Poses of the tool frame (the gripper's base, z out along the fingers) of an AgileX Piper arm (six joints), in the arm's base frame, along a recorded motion.
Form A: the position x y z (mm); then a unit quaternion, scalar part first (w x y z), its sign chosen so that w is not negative.
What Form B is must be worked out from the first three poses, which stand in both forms.
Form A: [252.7 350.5 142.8 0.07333 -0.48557 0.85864 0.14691]
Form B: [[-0.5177 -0.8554 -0.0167 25.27], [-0.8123 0.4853 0.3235 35.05], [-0.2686 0.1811 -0.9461 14.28], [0 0 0 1]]
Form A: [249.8 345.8 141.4 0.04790 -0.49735 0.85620 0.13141]
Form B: [[-0.5007 -0.8643 -0.0487 24.98], [-0.8391 0.4707 0.2727 34.58], [-0.2127 0.1774 -0.9609 14.14], [0 0 0 1]]
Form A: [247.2 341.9 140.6 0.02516 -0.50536 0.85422 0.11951]
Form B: [[-0.4880 -0.8694 -0.0778 24.72], [-0.8574 0.4607 0.2296 34.19], [-0.1638 0.1787 -0.9702 14.06], [0 0 0 1]]
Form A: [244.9 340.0 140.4 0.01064 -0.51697 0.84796 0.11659]
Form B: [[-0.4653 -0.8792 -0.1025 24.49], [-0.8743 0.4383 0.2087 34.00], [-0.1386 0.1867 -0.9726 14.04], [0 0 0 1]]
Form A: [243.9 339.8 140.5 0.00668 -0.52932 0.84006 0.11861]
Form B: [[-0.4395 -0.8909 -0.1143 24.39], [-0.8877 0.4115 0.2064 33.98], [-0.1368 0.1922 -0.9718 14.05], [0 0 0 1]]
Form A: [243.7 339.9 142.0 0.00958 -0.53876 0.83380 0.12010]
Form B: [[-0.4193 -0.9007 -0.1134 24.37], [-0.8961 0.3906 0.2106 33.99], [-0.1454 0.1900 -0.9710 14.20], [0 0 0 1]]
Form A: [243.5 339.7 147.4 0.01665 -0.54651 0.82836 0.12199]
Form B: [[-0.4021 -0.9095 -0.1058 24.35], [-0.9013 0.3729 0.2203 33.97], [-0.1609 0.1839 -0.9697 14.74], [0 0 0 1]]
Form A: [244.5 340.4 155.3 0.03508 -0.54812 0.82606 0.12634]
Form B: [[-0.3967 -0.9144 -0.0805 24.45], [-0.8967 0.3672 0.2472 34.04], [-0.1965 0.1703 -0.9656 15.53], [0 0 0 1]]
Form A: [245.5 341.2 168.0 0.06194 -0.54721 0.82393 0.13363]
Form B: [[-0.3934 -0.9183 -0.0442 24.55], [-0.8852 0.3654 0.2880 34.12], [-0.2483 0.1524 -0.9566 16.80], [0 0 0 1]]
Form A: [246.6 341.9 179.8 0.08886 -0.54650 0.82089 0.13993]
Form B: [[-0.3869 -0.9221 -0.0071 24.66], [-0.8724 0.3635 0.3269 34.19], [-0.2988 0.1326 -0.9450 17.98], [0 0 0 1]]
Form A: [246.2 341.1 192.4 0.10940 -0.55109 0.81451 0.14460]
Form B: [[-0.3687 -0.9294 0.0188 24.62], [-0.8661 0.3508 0.3561 34.11], [-0.3376 0.1150 -0.9342 19.24], [0 0 0 1]]
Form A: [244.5 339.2 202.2 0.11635 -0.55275 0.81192 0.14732]
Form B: [[-0.3619 -0.9319 0.0261 24.45], [-0.8633 0.3455 0.3679 33.92], [-0.3518 0.1106 -0.9295 20.22], [0 0 0 1]]
